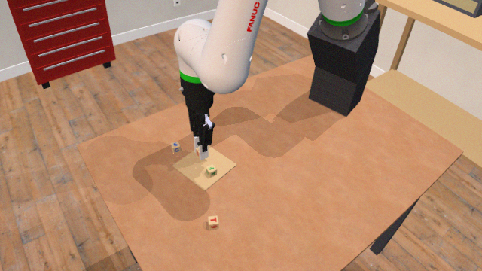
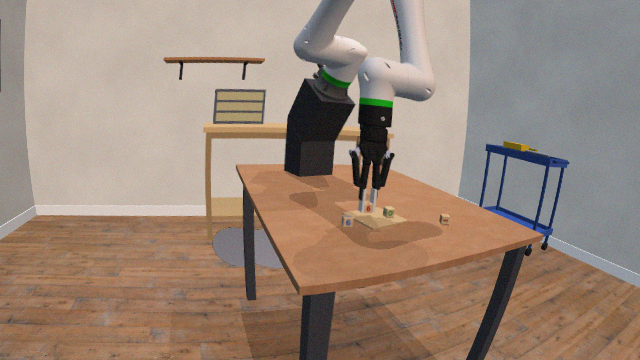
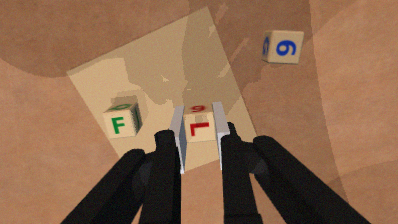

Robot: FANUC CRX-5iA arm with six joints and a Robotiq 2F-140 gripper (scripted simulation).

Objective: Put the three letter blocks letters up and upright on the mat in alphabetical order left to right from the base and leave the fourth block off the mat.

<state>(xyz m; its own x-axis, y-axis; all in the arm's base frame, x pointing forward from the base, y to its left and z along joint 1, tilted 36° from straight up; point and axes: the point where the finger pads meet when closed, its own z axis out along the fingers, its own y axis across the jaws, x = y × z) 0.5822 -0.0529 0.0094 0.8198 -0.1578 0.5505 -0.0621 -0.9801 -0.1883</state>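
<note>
The tan mat lies 1 cm ahead of my hand, 3 cm to the left of it and 5 cm below it.
</note>
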